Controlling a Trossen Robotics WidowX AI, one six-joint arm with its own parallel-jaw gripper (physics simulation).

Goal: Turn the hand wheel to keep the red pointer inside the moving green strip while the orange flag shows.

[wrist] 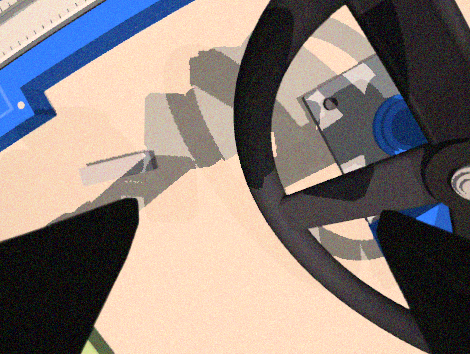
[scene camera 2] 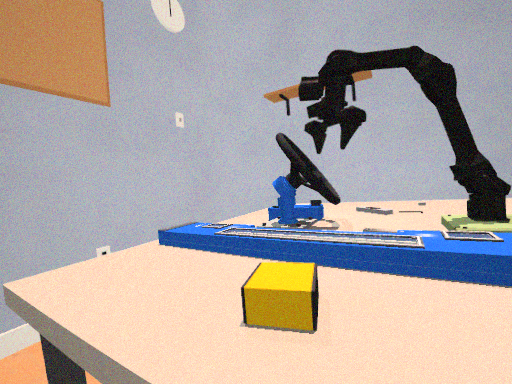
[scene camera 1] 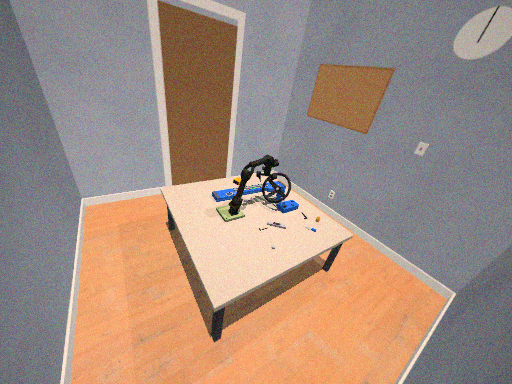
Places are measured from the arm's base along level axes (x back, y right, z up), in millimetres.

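Pixels of known places: gripper, fingertip midpoint: (wrist: 259,216) (scene camera 2: 329,151) (scene camera 1: 265,182); arm's base, link origin: (scene camera 2: 487,218) (scene camera 1: 233,212).
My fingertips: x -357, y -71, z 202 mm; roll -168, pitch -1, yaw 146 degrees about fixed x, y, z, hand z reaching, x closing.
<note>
Ahead of a thing's pixels: the offset from my fingertips to its top centre. "*": to the spot under its first point.
The black hand wheel (scene camera 1: 275,201) (scene camera 2: 312,172) (wrist: 252,125) stands tilted on a blue stand (scene camera 2: 286,200). My gripper (scene camera 2: 331,149) (wrist: 259,216) is open and empty. Its fingertips hang above the wheel's rim, on the arm-base side, apart from it in scene camera 2. In the wrist view the rim passes across the gap between the fingers, and the right finger covers part of the wheel. The long blue housing (scene camera 1: 220,195) (scene camera 2: 350,255) (wrist: 65,60) holds the scale, whose end shows at the wrist view's top left. The red pointer, green strip and orange flag cannot be made out clearly.
A yellow block @[dx +20, dy -424, dz -184 mm] (scene camera 1: 237,180) (scene camera 2: 281,295) sits behind the housing, on the side away from the arm. The arm stands on a green plate (scene camera 1: 225,215). A grey tool @[dx +87, dy +344, dz -206 mm] (scene camera 1: 276,225), a blue-ended marker @[* dx -165, dy +539, dz -218 mm] (scene camera 1: 313,230) and a small orange piece @[dx -342, dy +446, dz -194 mm] (scene camera 1: 318,219) lie on the table.
</note>
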